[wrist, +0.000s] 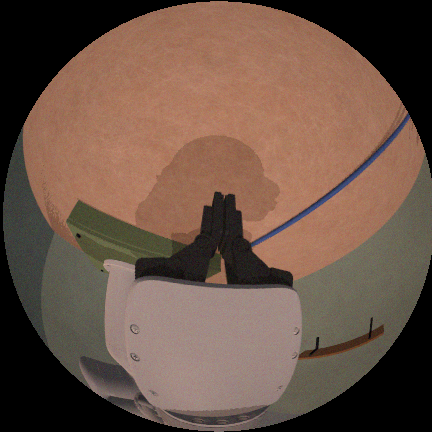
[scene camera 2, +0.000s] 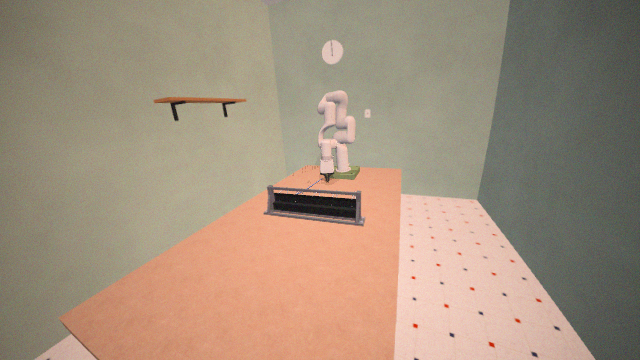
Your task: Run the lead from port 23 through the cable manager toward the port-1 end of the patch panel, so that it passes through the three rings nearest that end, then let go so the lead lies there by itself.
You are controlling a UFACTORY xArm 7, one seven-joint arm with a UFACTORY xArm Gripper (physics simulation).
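The patch panel (scene camera 2: 269,200), a grey frame with black port rows, stands upright across the table (scene camera 2: 246,277) (wrist: 201,80); its rings are too small to make out. A thin blue lead (scene camera 2: 308,187) (wrist: 334,189) runs from the panel's top rail up toward my gripper (scene camera 2: 327,180) (wrist: 220,203). The gripper hangs just behind the panel, close above the table. Its black fingers are pressed together. In the wrist view the lead's near end disappears behind the base of the right finger, well below the fingertips. I see nothing between the fingertips.
The arm's green base plate (scene camera 2: 353,173) (wrist: 109,238) sits right behind the gripper. A wooden wall shelf (scene camera 2: 198,100) (wrist: 346,344) hangs at the left, and a clock (scene camera 2: 331,51) is on the back wall. The table's right edge drops to a tiled floor (scene camera 2: 469,268).
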